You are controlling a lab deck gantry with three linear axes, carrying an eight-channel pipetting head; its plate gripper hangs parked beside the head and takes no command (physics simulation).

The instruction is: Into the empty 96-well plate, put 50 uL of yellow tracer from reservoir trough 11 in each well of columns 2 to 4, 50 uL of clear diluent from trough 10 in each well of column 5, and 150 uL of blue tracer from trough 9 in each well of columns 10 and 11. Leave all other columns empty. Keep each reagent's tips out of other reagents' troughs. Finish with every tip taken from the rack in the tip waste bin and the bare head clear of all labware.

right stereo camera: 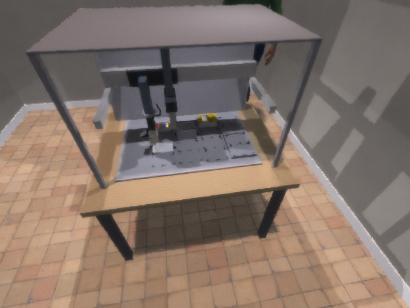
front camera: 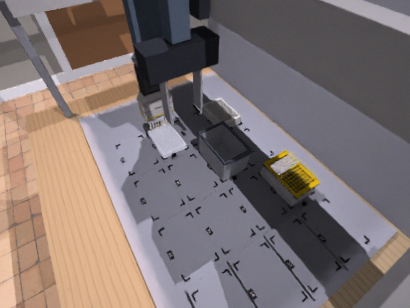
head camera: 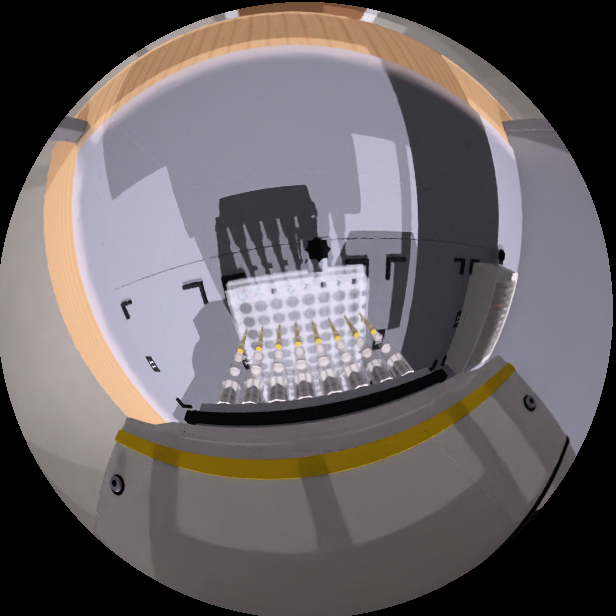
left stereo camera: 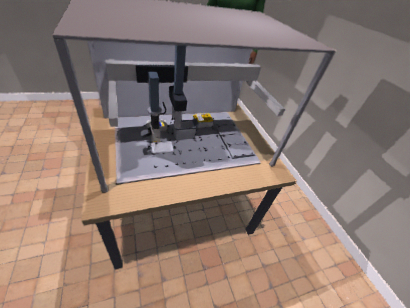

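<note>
The pipetting head (front camera: 155, 106) carries eight tips (head camera: 298, 336) with yellow liquid in their ends. They are over the clear 96-well plate (front camera: 168, 141) (head camera: 295, 278) (left stereo camera: 162, 148) (right stereo camera: 163, 148); tip depth and exact column are unclear. No colour can be told in the visible wells. The reservoir (front camera: 231, 111) (head camera: 468, 321) stands behind the plate; its troughs are hidden in the head view. The grey waste bin (front camera: 215, 159) stands right of the plate. The yellow tip rack (front camera: 300, 181) still holds some tips at one end. The parked plate gripper (front camera: 184, 114) hangs open, its fingers apart, nothing between them.
The plate gripper's long fingers hang between the plate and the reservoir in the front view. The tall back wall (front camera: 320, 110) runs behind the rack and bin. Canopy posts (left stereo camera: 82, 115) (right stereo camera: 67, 120) stand at the table's edges. Numbered deck slots lie in front of the bin and rack.
</note>
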